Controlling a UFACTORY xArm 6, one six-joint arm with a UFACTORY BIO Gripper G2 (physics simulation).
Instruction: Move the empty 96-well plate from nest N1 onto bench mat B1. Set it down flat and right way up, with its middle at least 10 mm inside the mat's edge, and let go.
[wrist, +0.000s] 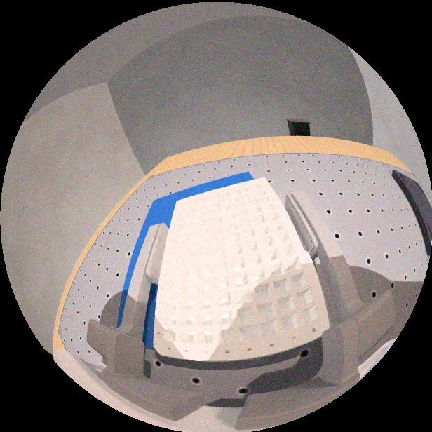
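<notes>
The white 96-well plate (215, 260) is between the two fingers of my gripper (231, 240), with its wells facing the camera and the column letters along its near edge. The gripper is shut on the plate's two sides. The blue bench mat (161, 212) shows past the plate's left and far edges, and a shaded strip of it shows between the left finger and the plate. The plate hides the rest of the mat. A dark shadow lies below the plate's near edge. The gap between plate and mat cannot be judged from this view.
A grey perforated board (355, 220) spreads around the mat, with a wooden border (260, 145) along its far and left sides. A dark flat object (416, 205) stands at the right edge of view. A small black box (301, 128) shows beyond the far border.
</notes>
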